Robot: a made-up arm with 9 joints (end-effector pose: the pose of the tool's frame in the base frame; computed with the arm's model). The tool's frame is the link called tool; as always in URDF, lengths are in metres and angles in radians. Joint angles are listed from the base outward.
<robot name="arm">
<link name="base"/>
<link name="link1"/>
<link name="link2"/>
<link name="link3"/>
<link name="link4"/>
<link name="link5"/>
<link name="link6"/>
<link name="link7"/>
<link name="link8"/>
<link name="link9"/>
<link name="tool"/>
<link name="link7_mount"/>
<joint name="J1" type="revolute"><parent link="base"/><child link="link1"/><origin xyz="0.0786 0.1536 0.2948" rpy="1.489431 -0.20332 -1.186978"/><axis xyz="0 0 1"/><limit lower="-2.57" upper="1.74"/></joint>
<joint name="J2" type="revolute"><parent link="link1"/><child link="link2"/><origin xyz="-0.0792 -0.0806 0.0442" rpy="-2.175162 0.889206 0.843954"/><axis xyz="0 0 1"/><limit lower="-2.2" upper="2.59"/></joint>
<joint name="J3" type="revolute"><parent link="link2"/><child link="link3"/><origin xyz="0.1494 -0.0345 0.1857" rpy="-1.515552 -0.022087 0.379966"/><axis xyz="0 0 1"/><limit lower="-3.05" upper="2.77"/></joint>
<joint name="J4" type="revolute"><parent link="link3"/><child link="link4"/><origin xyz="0.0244 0.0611 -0.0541" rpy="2.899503 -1.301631 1.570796"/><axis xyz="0 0 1"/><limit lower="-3.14" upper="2.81"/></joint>
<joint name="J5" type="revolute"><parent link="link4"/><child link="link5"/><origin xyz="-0.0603 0.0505 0.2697" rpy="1.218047 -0.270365 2.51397"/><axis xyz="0 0 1"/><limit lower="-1.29" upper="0.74"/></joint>
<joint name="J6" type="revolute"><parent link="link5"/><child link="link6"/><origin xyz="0.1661 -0.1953 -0.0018" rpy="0.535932 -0.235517 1.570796"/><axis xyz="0 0 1"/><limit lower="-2.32" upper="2.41"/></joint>
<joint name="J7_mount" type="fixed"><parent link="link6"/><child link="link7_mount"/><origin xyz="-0.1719 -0.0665 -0.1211" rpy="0 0 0"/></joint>
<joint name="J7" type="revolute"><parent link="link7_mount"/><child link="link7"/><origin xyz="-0.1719 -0.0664 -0.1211" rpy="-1.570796 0 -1.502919"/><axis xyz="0 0 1"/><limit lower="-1.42" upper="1.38"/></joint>
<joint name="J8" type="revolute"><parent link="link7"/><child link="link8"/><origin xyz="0.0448 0.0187 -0.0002" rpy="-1.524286 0.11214 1.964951"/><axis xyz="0 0 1"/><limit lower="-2.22" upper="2.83"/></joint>
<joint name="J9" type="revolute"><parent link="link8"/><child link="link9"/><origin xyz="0.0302 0.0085 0.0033" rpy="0.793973 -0.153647 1.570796"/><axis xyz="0 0 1"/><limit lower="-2.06" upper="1.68"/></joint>
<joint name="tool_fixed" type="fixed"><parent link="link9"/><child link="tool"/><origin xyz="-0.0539 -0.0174 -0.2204" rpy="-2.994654 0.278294 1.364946"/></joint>
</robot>
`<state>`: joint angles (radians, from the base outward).
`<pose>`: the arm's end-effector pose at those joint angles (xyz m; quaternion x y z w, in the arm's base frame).
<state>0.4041 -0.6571 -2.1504 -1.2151 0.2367 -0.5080 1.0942 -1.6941 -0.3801</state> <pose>-0.3054 0.1875 -0.0894 0.7344 -0.1577 -0.2783 0.5986</pose>
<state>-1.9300 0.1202 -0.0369 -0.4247 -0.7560 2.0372 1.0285 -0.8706 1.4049</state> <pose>0.5201 -0.3736 -0.0281 0.4059 0.7685 -0.3908 0.3032</pose>
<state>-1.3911 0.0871 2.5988 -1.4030 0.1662 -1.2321 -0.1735 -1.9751 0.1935</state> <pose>0.2143 0.3262 0.0991 -0.9800 -0.1473 -0.1107 0.0751</pose>
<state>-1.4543 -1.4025 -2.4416 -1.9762 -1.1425 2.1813 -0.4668 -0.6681 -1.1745</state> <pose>0.4501 0.3550 0.8941 0.5767 0.3613 0.3622 0.6370</pose>
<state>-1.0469 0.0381 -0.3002 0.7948 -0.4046 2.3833 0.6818 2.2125 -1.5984</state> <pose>-0.0301 -0.1499 0.2318 -0.7115 -0.1729 0.4706 0.4924</pose>
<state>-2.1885 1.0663 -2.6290 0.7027 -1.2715 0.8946 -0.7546 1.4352 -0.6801</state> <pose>0.4033 0.3641 0.1997 -0.6988 0.4493 -0.5477 0.0994</pose>
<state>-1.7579 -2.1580 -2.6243 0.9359 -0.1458 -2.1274 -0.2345 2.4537 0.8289</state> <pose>0.1900 0.0945 0.5225 0.7676 -0.6374 0.0382 0.0559</pose>
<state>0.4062 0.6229 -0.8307 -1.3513 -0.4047 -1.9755 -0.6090 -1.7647 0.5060</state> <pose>0.0628 0.0463 0.4109 0.4778 -0.3596 -0.3369 0.7272</pose>
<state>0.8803 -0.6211 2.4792 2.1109 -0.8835 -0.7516 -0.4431 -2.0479 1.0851</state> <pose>0.2951 0.0336 0.3515 -0.4329 0.3002 -0.8262 0.1995</pose>
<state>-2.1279 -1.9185 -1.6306 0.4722 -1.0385 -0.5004 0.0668 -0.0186 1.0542</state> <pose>0.0381 0.2952 0.2465 -0.4522 -0.5895 -0.5304 0.4084</pose>
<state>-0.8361 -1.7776 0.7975 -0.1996 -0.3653 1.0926 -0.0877 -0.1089 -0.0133</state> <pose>-0.7706 0.1110 0.4952 0.7146 -0.5389 -0.1081 0.4328</pose>
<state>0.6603 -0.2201 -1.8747 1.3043 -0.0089 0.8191 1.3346 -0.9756 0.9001</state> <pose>0.3286 0.0049 0.7512 0.6627 -0.1055 0.4520 0.5876</pose>
